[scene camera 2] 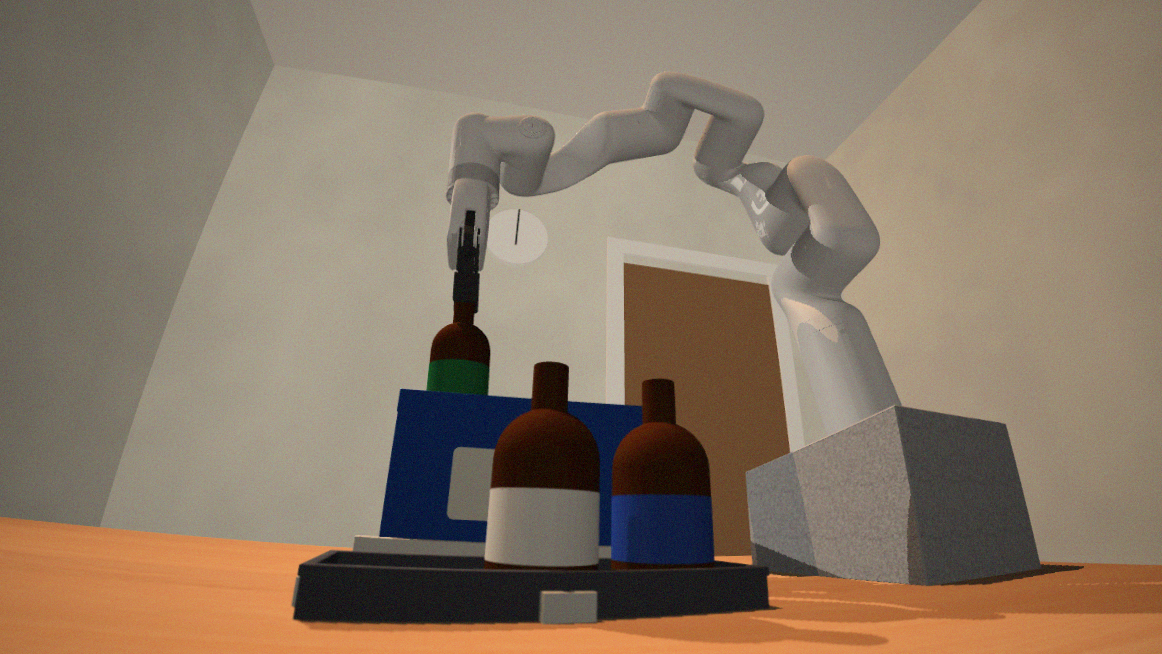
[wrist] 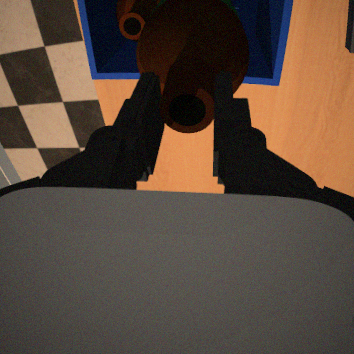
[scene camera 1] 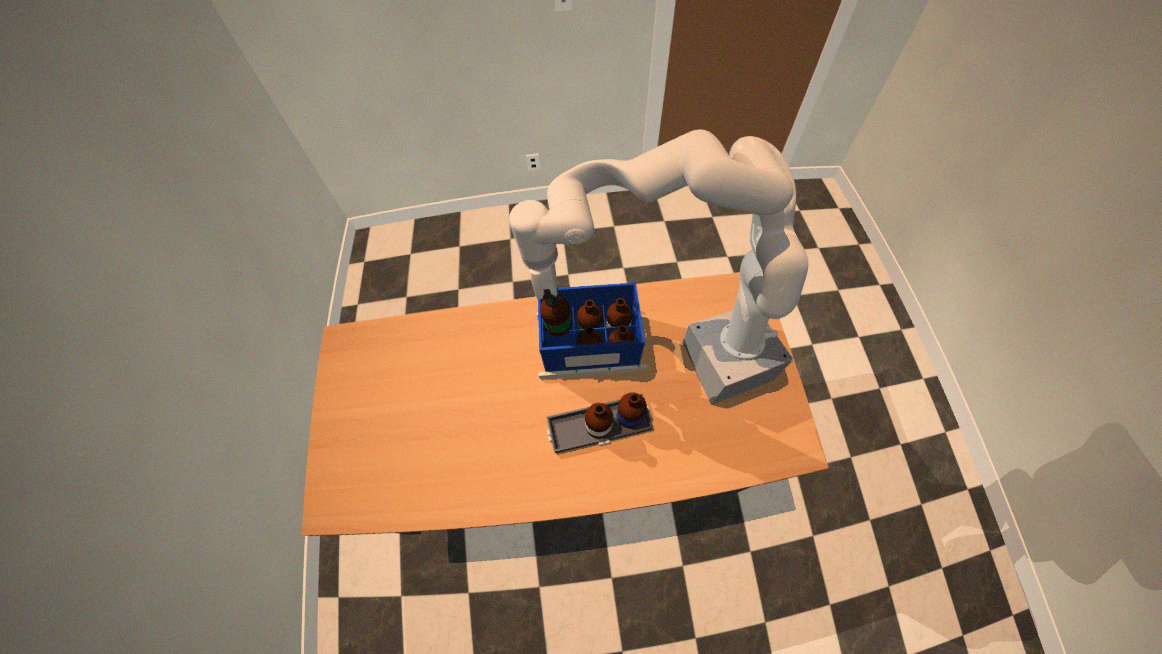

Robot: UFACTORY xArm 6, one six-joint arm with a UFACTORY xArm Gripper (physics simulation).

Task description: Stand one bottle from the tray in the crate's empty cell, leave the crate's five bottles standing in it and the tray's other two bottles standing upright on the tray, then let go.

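Places are measured from the arm's base along level axes (x right, y back, z down), in millimetres.
Where they show: gripper, between the fingertips: (scene camera 2: 465, 307) (wrist: 187, 98) (scene camera 1: 552, 297); arm's base, origin of its link: (scene camera 2: 874, 449) (scene camera 1: 742, 341).
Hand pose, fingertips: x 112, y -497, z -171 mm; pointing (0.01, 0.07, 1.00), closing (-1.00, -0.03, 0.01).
Things, the pixels of their centre, and the offset from my fingertips. "spot": a spot on its surface instead. Level surfaces: height alone.
- green-labelled brown bottle, middle of its body: (wrist: 192, 50) (scene camera 2: 460, 358) (scene camera 1: 555, 310) dx +3, dy +2, dz +68 mm
- blue crate, middle of its body: (scene camera 2: 521, 488) (scene camera 1: 589, 330) dx +13, dy +90, dz +219 mm
- white-labelled bottle, middle of its body: (scene camera 2: 546, 474) (scene camera 1: 599, 417) dx -243, dy +75, dz +224 mm
- blue-labelled bottle, middle of its body: (scene camera 2: 660, 481) (scene camera 1: 631, 407) dx -229, dy +166, dz +224 mm
- tray, middle of its body: (scene camera 2: 543, 583) (scene camera 1: 599, 423) dx -241, dy +78, dz +294 mm
- wooden table, height of its surface: dz +307 mm
- light strip, a spot on its surface: (scene camera 1: 561, 374) spot: dx -84, dy -7, dz +281 mm
My gripper (scene camera 1: 550, 298) (scene camera 2: 464, 307) (wrist: 187, 98) is shut on the neck of the green-labelled brown bottle (scene camera 1: 556, 316) (scene camera 2: 458, 361) (wrist: 192, 45). The bottle is about upright over the left end of the blue crate (scene camera 1: 631, 357) (scene camera 2: 422, 454) (wrist: 117, 76). Its label shows above the crate's front wall in scene camera 2; its base is hidden. Brown bottles (scene camera 1: 589, 314) (scene camera 1: 619, 312) (wrist: 132, 25) stand in the crate, two more partly behind its front wall; a fifth cannot be made out. A white-labelled bottle (scene camera 1: 599, 419) (scene camera 2: 542, 519) and a blue-labelled bottle (scene camera 1: 631, 408) (scene camera 2: 661, 487) stand upright on the tray (scene camera 1: 569, 431) (scene camera 2: 406, 594).
The crate and tray are on the wooden table (scene camera 1: 422, 422), the tray in front of the crate. The robot's grey base block (scene camera 1: 715, 373) (scene camera 2: 959, 495) stands to their right. The arm arches high over the table's back side. A light strip (scene camera 1: 561, 374) runs along the crate's front foot.
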